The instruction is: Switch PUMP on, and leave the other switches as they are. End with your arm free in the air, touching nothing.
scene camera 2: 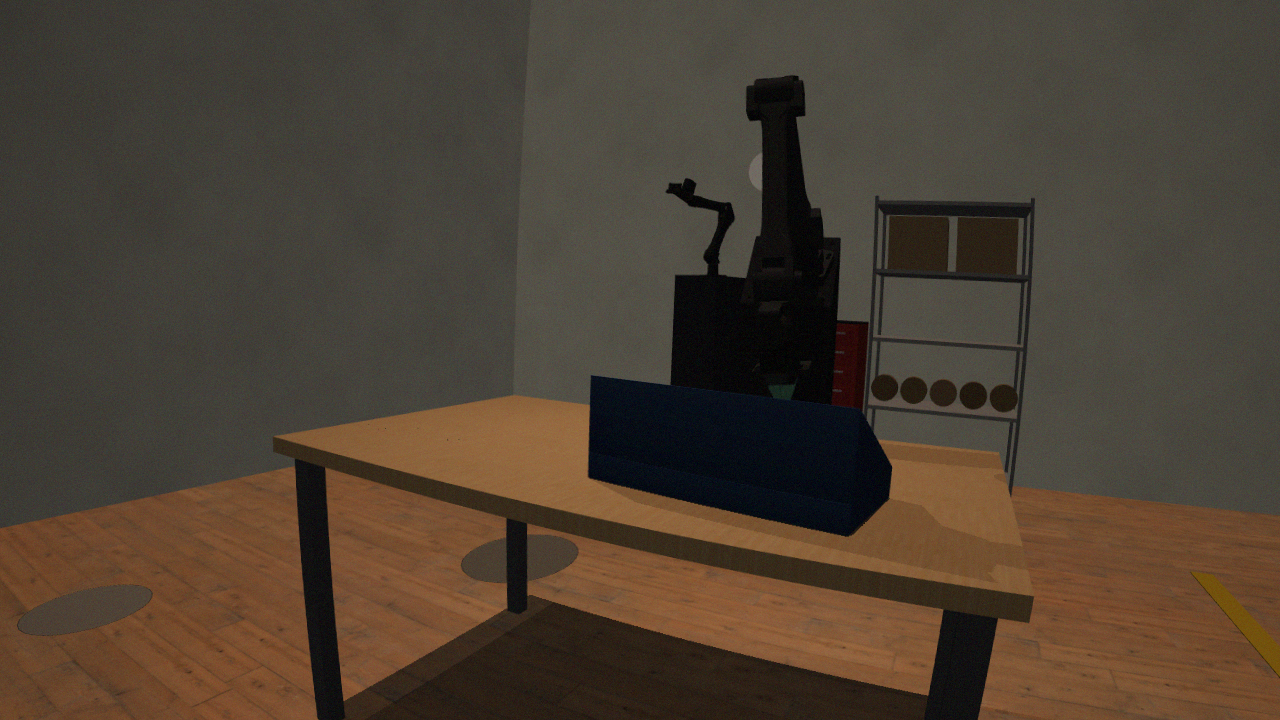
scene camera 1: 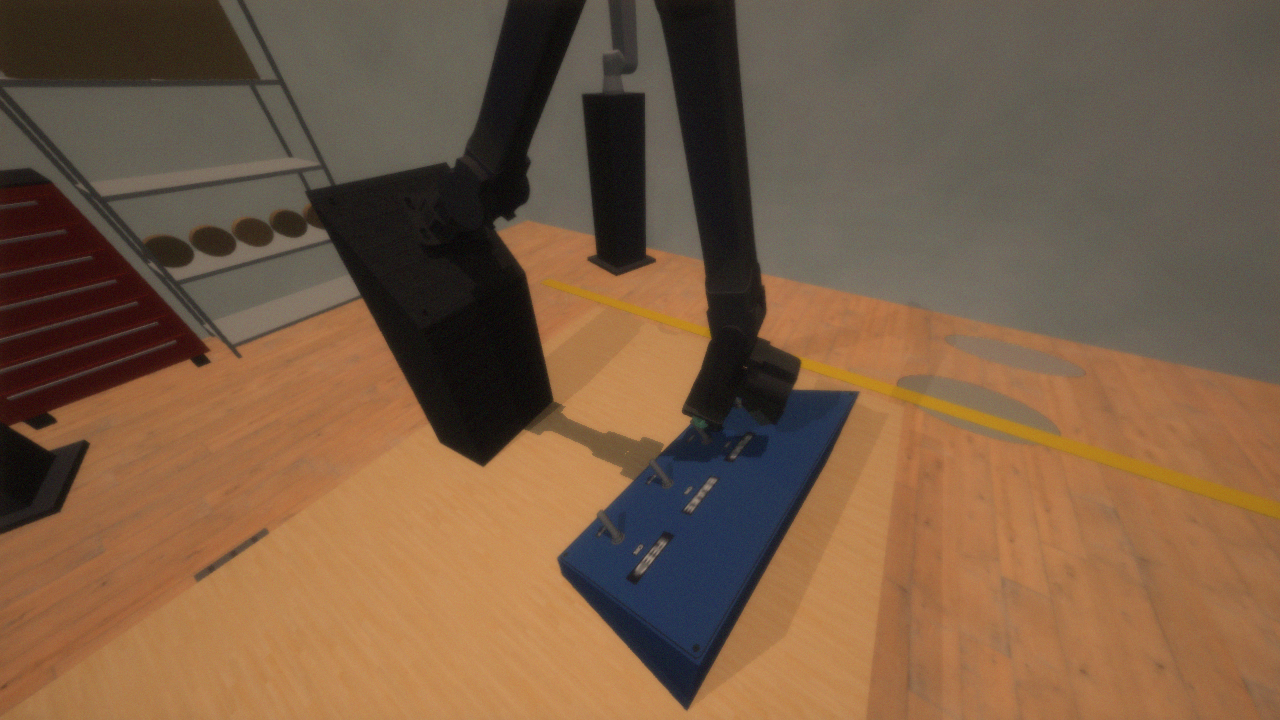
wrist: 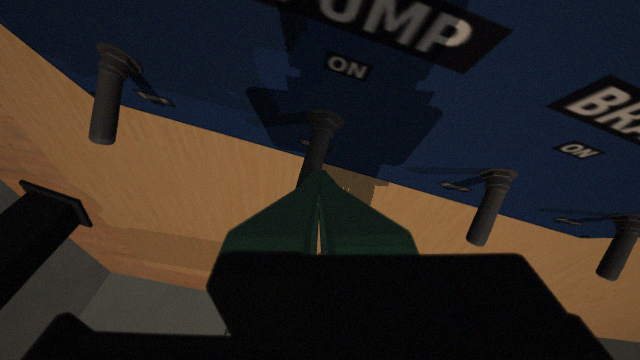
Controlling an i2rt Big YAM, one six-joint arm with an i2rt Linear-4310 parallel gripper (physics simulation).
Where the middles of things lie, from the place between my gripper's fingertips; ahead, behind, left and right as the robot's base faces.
Labels:
Now: hand 1 cm above the pump lever [wrist: 314, 158]. From my hand the other things lie so: blue switch panel [scene camera 1: 690, 552]: 10 cm ahead, 5 cm below, 4 cm to the right; then brake lever [wrist: 481, 226]: 11 cm to the right, 2 cm ahead, 1 cm below.

